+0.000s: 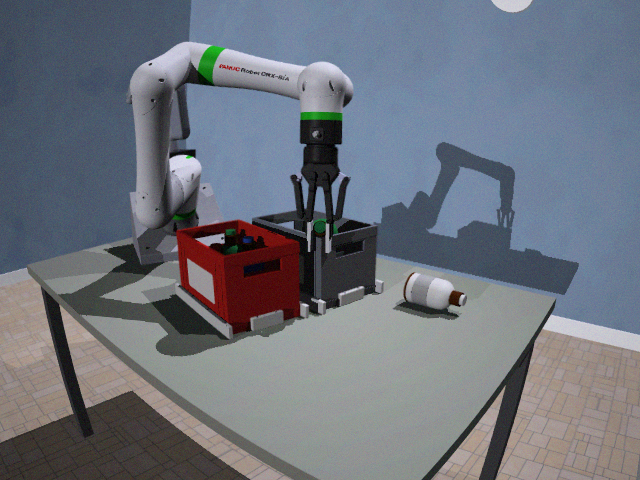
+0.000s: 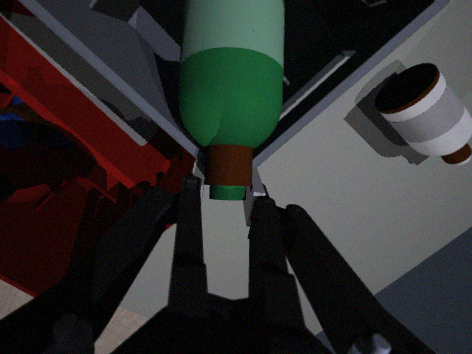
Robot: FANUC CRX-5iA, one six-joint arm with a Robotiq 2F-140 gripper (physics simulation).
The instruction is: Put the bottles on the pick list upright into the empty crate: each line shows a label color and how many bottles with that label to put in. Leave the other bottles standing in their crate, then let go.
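Where they show: gripper, between the fingertips: (image 1: 319, 251); arm's base, origin of its link: (image 1: 178, 221).
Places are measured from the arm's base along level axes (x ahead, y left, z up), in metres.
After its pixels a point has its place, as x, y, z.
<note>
A green bottle with a pale green band (image 1: 330, 225) (image 2: 231, 100) @[0.641, -0.093, 0.102] lies tilted in the grey crate (image 1: 343, 273) @[0.697, -0.088, -0.024] (image 2: 350, 82) @[0.707, -0.045, 0.075], its brown neck and green cap over the near corner. My gripper (image 1: 319, 240) @[0.673, -0.156, 0.044] (image 2: 225, 170) @[0.673, -0.156, 0.044] points down at that corner, its fingers close on both sides of the neck, and looks shut on it. The red crate (image 1: 263, 294) @[0.622, -0.295, -0.026] (image 2: 50, 85) @[0.521, -0.160, 0.046] stands beside it, with several upright bottles showing green and blue tops. A white bottle with a grey band (image 1: 429, 291) @[0.900, -0.034, -0.049] (image 2: 430, 120) @[0.870, -0.008, -0.029] lies on its side on the table. No readable pick list shows.
The grey-green table (image 1: 361, 372) @[0.898, -0.362, -0.101] carries both crates. Low white blocks (image 1: 266, 320) @[0.632, -0.302, -0.083] stand along the crates' feet. The crate walls rise close around my fingertips, and the blue wall (image 1: 465, 103) is behind the table.
</note>
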